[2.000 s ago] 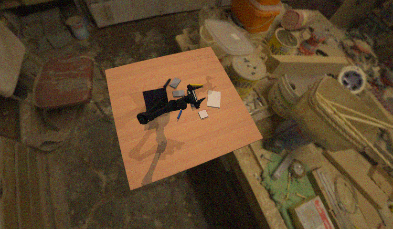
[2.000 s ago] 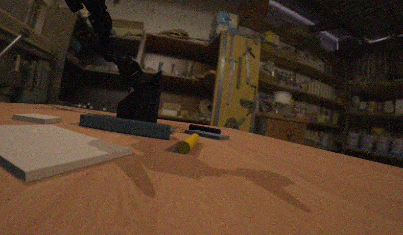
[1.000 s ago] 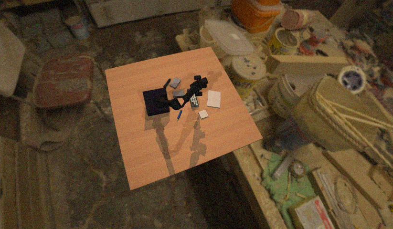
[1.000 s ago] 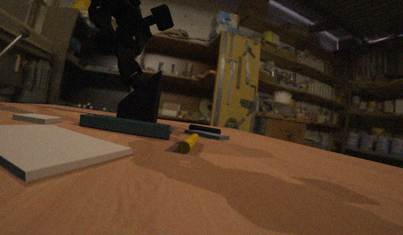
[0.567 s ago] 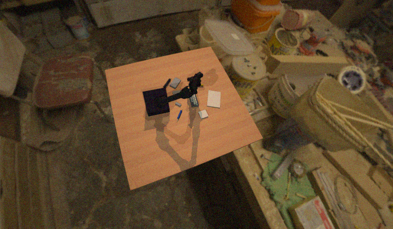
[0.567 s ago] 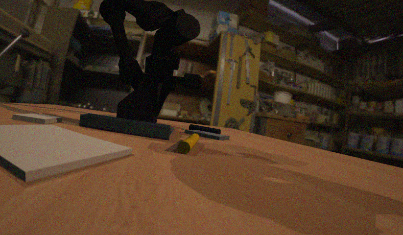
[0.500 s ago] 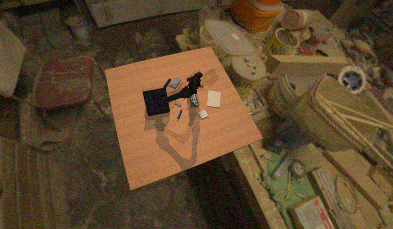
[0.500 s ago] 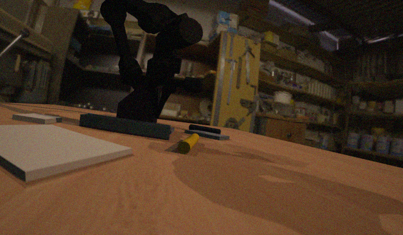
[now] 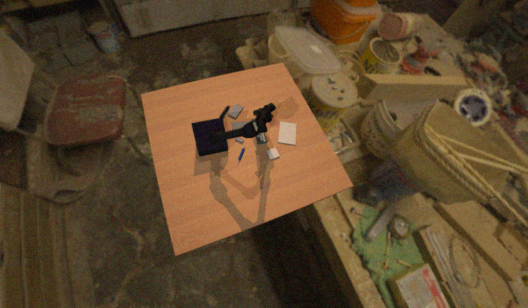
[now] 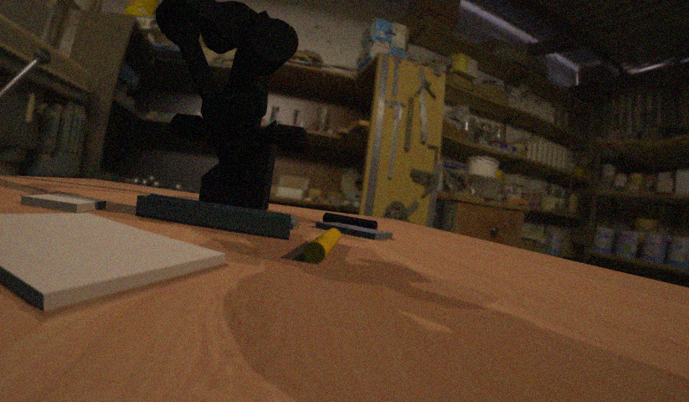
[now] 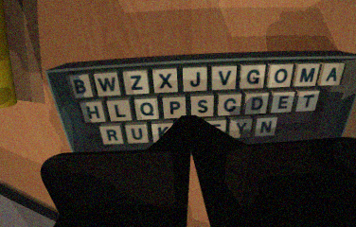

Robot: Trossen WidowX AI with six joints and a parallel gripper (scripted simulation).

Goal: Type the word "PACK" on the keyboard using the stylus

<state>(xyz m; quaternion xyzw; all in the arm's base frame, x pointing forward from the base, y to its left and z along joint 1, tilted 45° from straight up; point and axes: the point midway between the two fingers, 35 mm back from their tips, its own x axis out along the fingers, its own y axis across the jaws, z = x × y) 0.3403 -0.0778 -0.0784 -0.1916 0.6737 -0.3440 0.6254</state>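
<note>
My gripper tip is now 11 cm to the left of the key and 3 cm above it. Round my gripper tip: yellow cylinder: 10 cm ahead, 12 cm to the left, 3 cm below; then white slab: 20 cm ahead, 11 cm to the right, 4 cm below; then small white tile: 2 cm ahead, 23 cm to the right, 4 cm below.
</note>
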